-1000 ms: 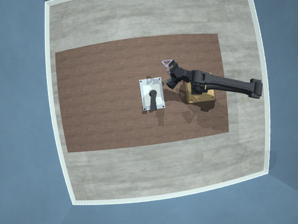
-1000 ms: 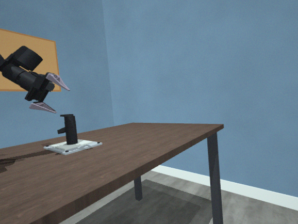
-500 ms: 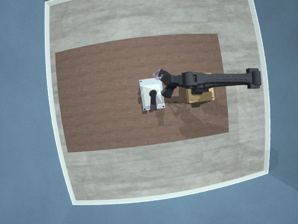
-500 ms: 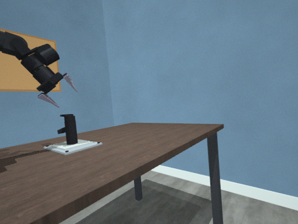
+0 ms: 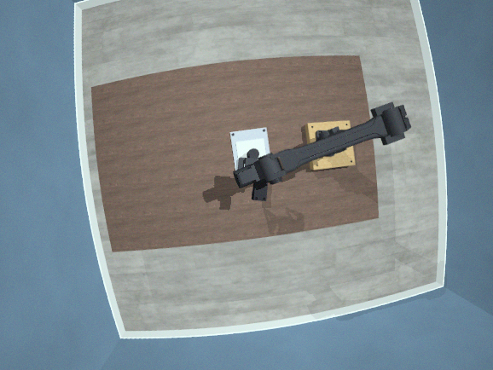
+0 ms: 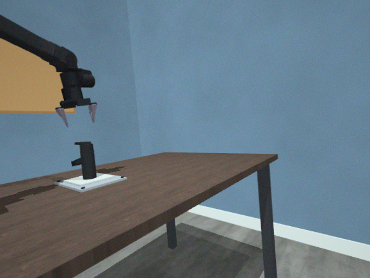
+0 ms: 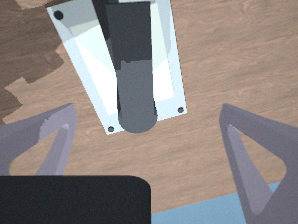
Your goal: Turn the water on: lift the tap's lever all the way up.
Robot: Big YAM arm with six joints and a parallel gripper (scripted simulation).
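My gripper is now 8 cm above the lever. The rest, counted from my hand: dark tap 14 cm below, 3 cm to the right.
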